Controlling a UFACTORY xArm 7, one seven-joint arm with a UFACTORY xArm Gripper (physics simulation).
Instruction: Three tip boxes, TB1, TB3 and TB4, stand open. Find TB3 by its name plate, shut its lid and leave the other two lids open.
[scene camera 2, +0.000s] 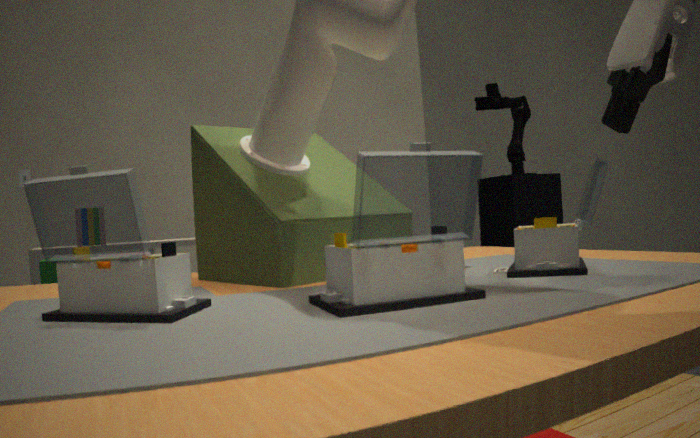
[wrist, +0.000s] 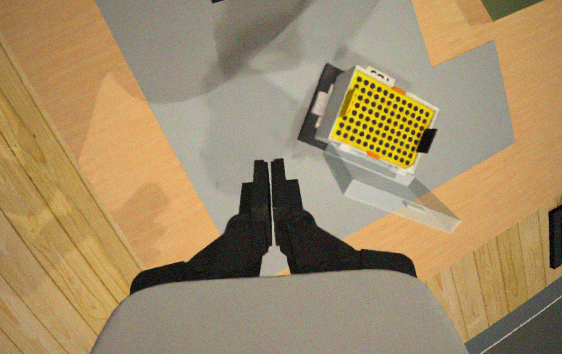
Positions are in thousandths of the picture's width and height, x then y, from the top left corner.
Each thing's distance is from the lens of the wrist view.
my gripper (wrist: 481, 507): 0.14 m
grey mat (wrist: 403, 256): 0.32 m
